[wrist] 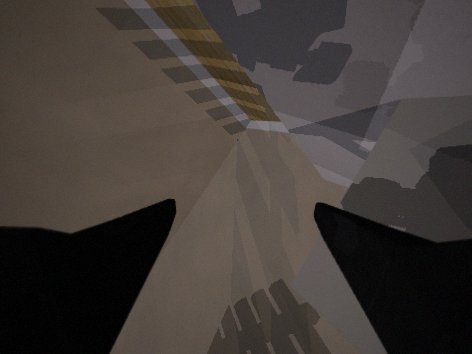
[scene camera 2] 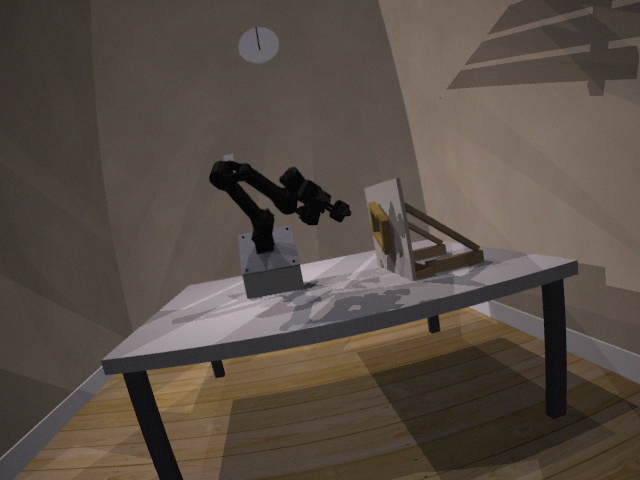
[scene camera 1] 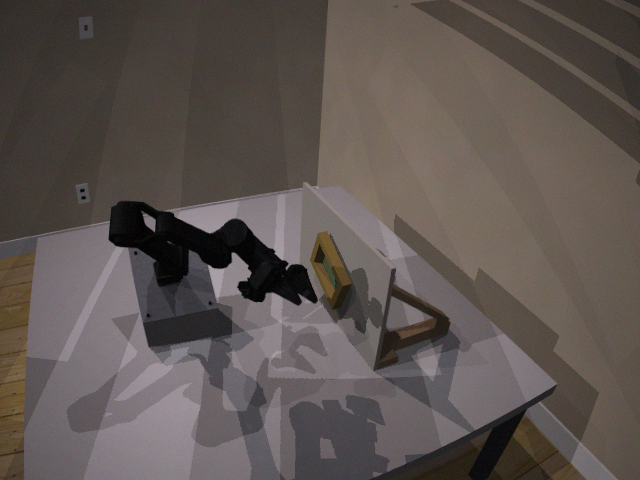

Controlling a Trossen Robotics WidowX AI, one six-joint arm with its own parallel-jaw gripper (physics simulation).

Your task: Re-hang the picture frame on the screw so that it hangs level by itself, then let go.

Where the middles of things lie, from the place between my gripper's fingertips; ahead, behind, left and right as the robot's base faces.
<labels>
I see my gripper 21 cm to the right of the picture frame (scene camera 1: 328,266), 16 cm short of it and 9 cm above it. The rest, counted from my hand: upright white board (scene camera 2: 388,195) 20 cm to the left, 18 cm ahead, 10 cm below.
</labels>
